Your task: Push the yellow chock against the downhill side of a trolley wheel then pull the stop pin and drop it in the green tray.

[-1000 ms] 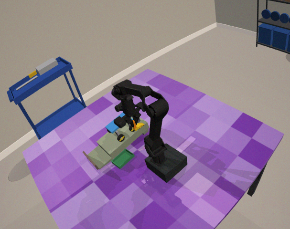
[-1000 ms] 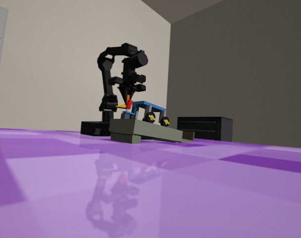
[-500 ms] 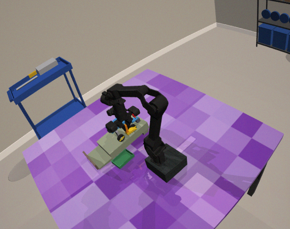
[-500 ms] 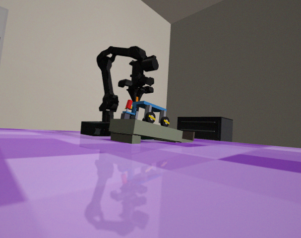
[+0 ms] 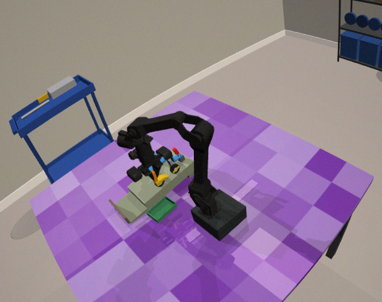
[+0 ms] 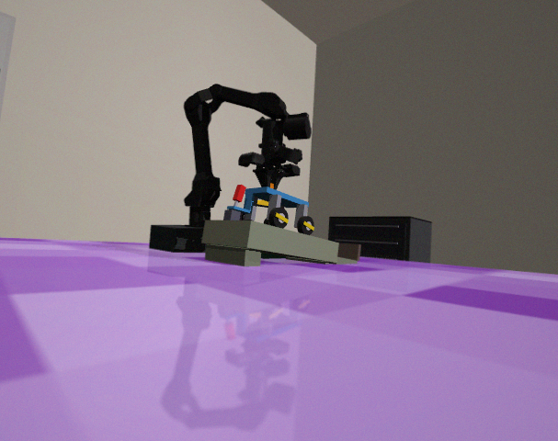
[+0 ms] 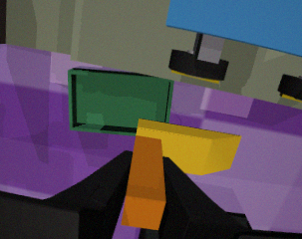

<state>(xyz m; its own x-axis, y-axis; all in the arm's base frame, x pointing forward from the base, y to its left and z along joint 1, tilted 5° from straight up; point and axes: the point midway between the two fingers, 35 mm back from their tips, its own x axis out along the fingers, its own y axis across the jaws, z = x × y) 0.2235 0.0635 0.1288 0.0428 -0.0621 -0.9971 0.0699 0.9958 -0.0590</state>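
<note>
My gripper tip is now 18 cm to the left of the red-headed stop pin, 7 cm short of it and 4 cm above it. The rest, counted from my gripper tip: yellow chock 2 cm to the right, 1 cm below; then green tray 17 cm below, 3 cm to the left, 2 cm behind; then blue trolley 10 cm ahead, 8 cm to the right, 6 cm below.
</note>
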